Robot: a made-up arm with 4 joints. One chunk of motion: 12 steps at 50 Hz.
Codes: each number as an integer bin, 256 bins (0 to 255) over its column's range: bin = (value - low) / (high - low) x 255, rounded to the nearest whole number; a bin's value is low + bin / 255 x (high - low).
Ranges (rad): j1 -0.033..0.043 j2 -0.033..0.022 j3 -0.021..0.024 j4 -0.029..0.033
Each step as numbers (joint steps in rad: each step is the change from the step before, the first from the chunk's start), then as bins.
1 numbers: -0.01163 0.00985 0.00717 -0.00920
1 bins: 72 199 160 81
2 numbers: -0.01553 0.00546 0.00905 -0.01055
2 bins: 59 178 170 76
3 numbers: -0.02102 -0.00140 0.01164 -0.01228
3 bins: 40 147 185 69
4 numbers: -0.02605 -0.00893 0.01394 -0.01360
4 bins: 23 112 198 63
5 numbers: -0.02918 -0.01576 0.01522 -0.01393
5 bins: 13 80 205 62
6 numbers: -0.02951 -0.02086 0.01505 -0.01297
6 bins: 12 56 204 66
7 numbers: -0.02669 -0.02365 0.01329 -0.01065
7 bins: 21 43 194 75
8 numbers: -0.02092 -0.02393 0.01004 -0.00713
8 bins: 41 42 176 90
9 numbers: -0.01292 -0.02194 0.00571 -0.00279
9 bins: 67 51 151 108
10 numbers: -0.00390 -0.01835 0.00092 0.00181
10 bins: 98 68 124 127
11 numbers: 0.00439 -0.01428 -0.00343 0.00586
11 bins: 125 87 100 143
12 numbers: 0.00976 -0.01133 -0.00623 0.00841
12 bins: 143 100 84 154
